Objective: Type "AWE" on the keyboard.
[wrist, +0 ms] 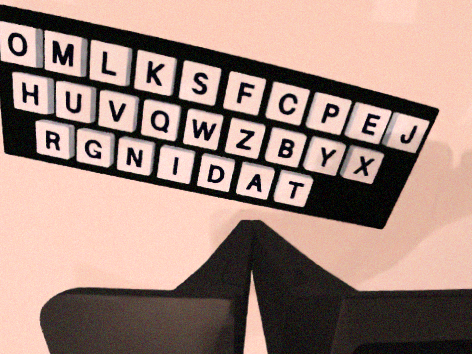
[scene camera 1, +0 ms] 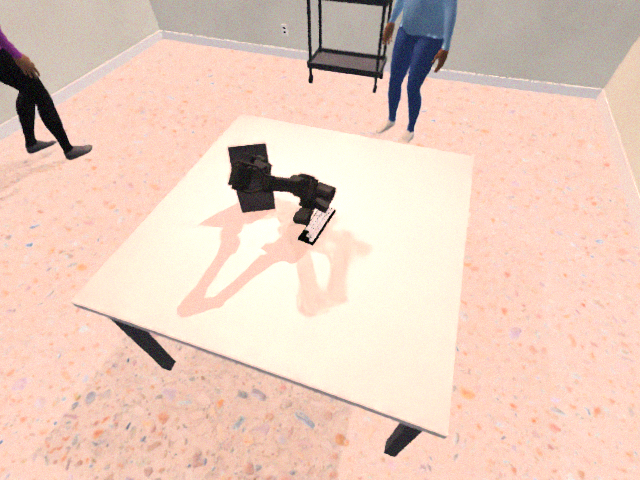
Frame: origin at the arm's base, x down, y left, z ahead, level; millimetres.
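Seen in the pictures: gripper, fingertip midpoint: (wrist: 250, 229).
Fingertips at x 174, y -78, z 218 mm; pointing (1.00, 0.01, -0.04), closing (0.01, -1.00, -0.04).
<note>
Offsets run from my fingertips to a thing's middle. "*": to the spot under its first point. Level surfaces: height alone.
A black keyboard {* dx +31, dy -68, dz +11 mm} (scene camera 1: 306, 237) (wrist: 345, 207) with white letter keys lies flat on the table, tilted in the wrist view, its right end lower. In the wrist view the A key {dx +29, dy -4, dz +10 mm} (wrist: 255, 184) is in the bottom row beside T, the W key {dx +29, dy +21, dz +37 mm} (wrist: 204, 131) is in the middle row between Q and Z, and the E key {dx +29, dy -57, dz +39 mm} (wrist: 369, 123) is in the top row between P and J. My gripper (wrist: 250, 229) is shut and empty. Its fingertips show just below the keyboard's lower edge, under the A key. In the scene view the fingertips are hidden; the arm's wrist partly covers the keyboard.
The black arm stands on a dark base plate (scene camera 1: 256, 202) on the white table {dx +44 mm} (scene camera 1: 392, 330). A person in blue (scene camera 1: 408, 62) and a black cart (scene camera 1: 346, 65) stand beyond the table. A person in black trousers (scene camera 1: 38, 98) is at the left. Arm shadows fall across the table.
</note>
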